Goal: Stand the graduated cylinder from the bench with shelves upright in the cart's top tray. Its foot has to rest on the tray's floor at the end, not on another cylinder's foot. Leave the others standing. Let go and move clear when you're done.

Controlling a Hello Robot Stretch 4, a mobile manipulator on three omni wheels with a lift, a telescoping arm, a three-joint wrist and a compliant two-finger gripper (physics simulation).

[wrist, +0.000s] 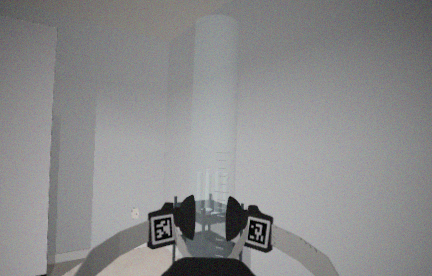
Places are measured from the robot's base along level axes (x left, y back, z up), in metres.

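Pixels of known places: hand at its tool point: (pixel 210 215).
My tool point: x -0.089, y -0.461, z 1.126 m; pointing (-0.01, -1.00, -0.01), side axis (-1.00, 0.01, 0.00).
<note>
Behind a point stands the place of what it marks.
My gripper (pixel 210 218) {x -0.089, y -0.461, z 1.126 m} is in the lower middle of the wrist view, its two dark pads on either side of a clear graduated cylinder (pixel 215 100) {x -0.090, y -0.466, z 1.223 m}. The pads are closed on it. The cylinder stands upright in the grip, with its scale lines towards the lower right of the tube. Its foot is hidden behind the gripper body. The dark cart (pixel 174 254) {x 0.168, y -2.439, z 0.285 m} shows farther off, behind and through the held cylinder. Several thin, pale cylinders (pixel 207 184) stand upright on its top tray. They are faint, and their feet are hard to make out.
A pale wall panel (pixel 27 140) {x 1.349, y -2.375, z 1.162 m} with a vertical edge stands at the left. A pale wall (pixel 330 125) {x -0.740, y -1.697, z 1.307 m} fills the right side. A small outlet (pixel 135 213) {x 0.726, y -3.329, z 0.371 m} is on the wall left of the gripper. A beige surface (pixel 135 262) {x 0.618, y -2.978, z -0.027 m} shows at the lower left.
</note>
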